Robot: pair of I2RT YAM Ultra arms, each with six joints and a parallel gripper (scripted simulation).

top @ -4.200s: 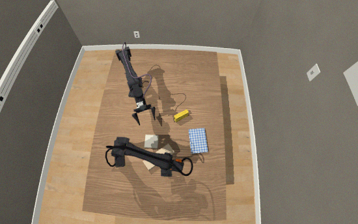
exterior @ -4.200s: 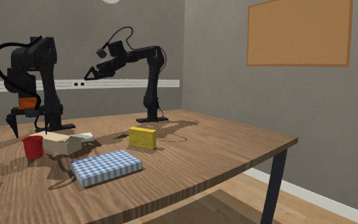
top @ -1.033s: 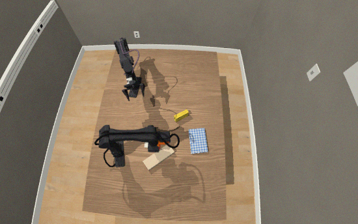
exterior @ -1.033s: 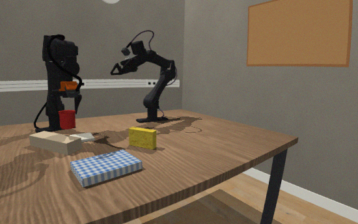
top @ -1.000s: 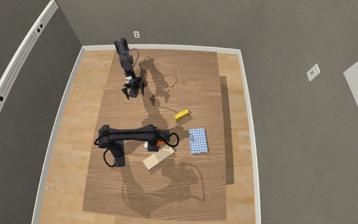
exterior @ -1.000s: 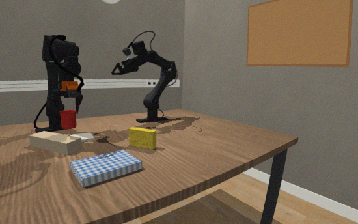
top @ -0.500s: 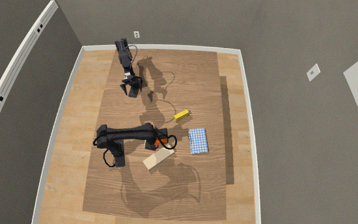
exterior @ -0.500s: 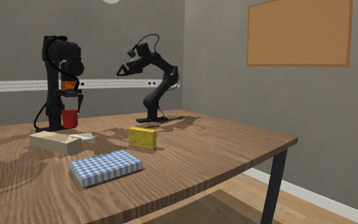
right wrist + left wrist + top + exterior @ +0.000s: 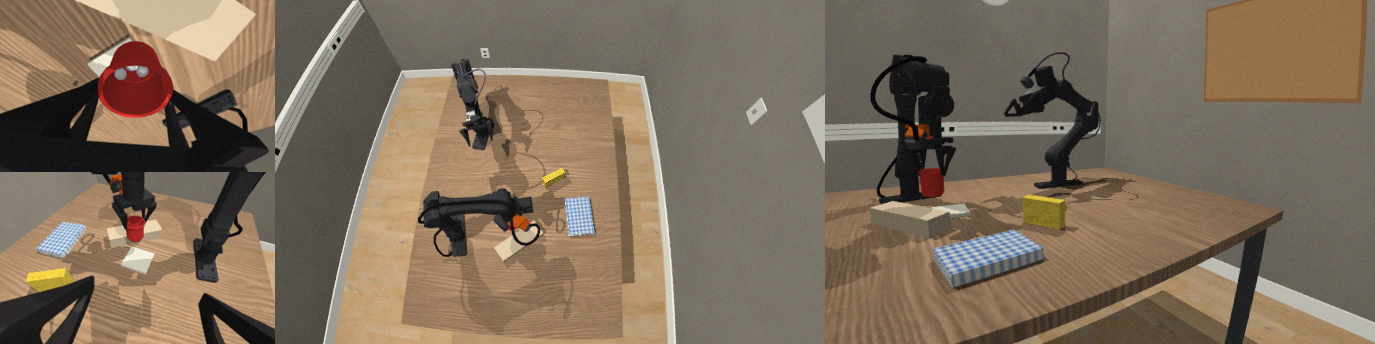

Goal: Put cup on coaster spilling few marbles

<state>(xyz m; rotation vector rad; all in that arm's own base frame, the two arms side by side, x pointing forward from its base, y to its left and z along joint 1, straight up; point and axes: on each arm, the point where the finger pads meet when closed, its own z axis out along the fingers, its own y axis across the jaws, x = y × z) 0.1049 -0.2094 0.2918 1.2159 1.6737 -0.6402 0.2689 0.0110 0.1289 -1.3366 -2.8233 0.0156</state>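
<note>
The red cup lies 30 mm below my right hand. From my right hand the other things lie so: beige block (40 mm ahead, 70 mm to the right, 110 mm below); square coaster (30 mm behind, 40 mm to the left, 120 mm below).
</note>
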